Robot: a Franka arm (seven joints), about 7 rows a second.
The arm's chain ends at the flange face. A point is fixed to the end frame.
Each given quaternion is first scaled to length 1.
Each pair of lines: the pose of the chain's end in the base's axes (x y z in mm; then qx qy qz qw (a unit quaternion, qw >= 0)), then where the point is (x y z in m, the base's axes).
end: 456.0 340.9 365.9 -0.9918 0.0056 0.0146 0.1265
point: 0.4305 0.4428 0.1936
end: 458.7 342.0 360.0 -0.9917 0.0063 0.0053 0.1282
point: 0.4367 0.4445 0.1876
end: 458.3 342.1 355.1 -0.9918 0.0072 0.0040 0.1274
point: 0.4370 0.4444 0.1825
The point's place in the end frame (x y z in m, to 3 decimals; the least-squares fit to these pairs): -0.021 -0.055 0.193
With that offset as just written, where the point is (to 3 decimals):
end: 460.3 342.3 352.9 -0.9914 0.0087 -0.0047 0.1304
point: 0.442 0.446 0.181
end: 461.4 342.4 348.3 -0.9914 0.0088 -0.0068 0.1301
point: 0.444 0.446 0.176
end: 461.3 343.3 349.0 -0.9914 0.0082 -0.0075 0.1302
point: 0.444 0.447 0.177
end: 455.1 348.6 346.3 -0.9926 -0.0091 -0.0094 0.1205
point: 0.436 0.448 0.172
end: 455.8 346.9 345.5 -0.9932 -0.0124 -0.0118 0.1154
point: 0.437 0.444 0.170
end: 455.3 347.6 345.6 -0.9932 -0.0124 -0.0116 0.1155
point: 0.437 0.445 0.170
